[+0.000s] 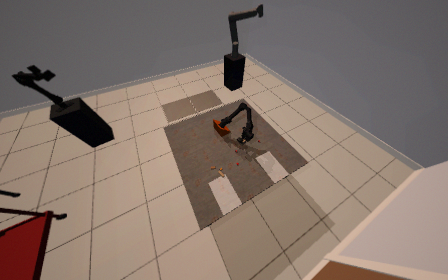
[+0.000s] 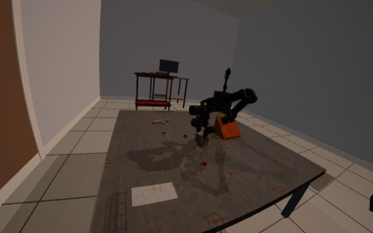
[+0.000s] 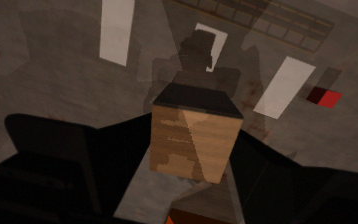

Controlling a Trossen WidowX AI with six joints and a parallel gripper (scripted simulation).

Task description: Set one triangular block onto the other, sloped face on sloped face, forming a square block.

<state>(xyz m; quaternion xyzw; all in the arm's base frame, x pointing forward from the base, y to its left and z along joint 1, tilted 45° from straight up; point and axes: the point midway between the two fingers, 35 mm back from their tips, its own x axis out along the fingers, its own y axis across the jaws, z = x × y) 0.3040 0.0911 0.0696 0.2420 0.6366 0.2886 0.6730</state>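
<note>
My gripper tip is 1 cm below the light wooden triangular block and 1 cm short of it. The rest, counted from my gripper tip: small tan wooden piece 43 cm to the right, 17 cm ahead, 5 cm below; small orange piece 41 cm to the right, 12 cm ahead, 5 cm below.
</note>
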